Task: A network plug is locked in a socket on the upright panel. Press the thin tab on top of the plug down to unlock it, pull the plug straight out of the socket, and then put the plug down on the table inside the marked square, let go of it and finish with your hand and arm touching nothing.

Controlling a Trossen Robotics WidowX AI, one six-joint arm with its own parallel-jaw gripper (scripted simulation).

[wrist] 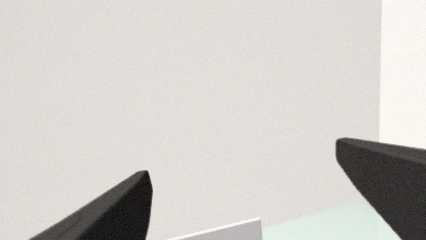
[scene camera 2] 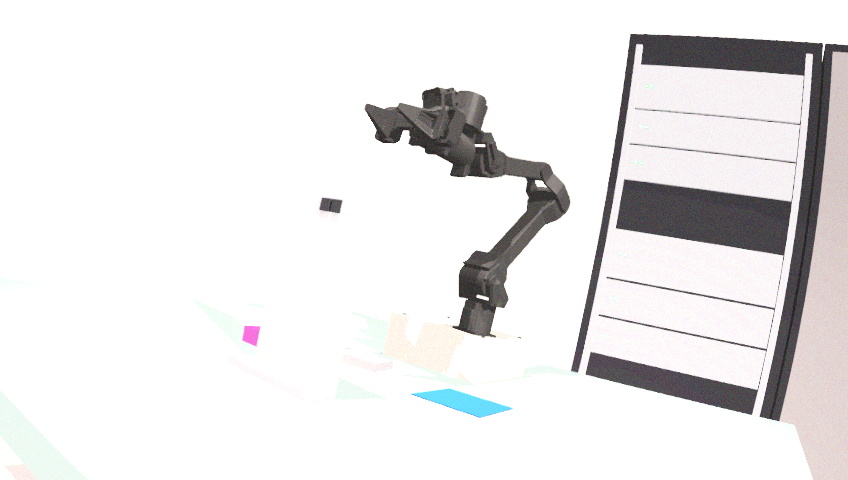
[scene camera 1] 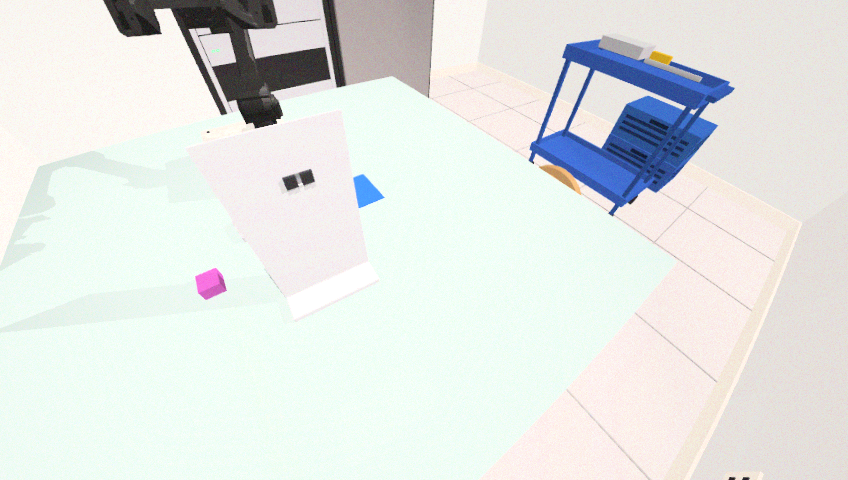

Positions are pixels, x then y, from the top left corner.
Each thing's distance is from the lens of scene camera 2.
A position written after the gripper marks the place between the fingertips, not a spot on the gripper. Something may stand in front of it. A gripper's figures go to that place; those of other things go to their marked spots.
gripper (scene camera 2: 381,105): 95 cm
blue marked square (scene camera 2: 455,399): 94 cm
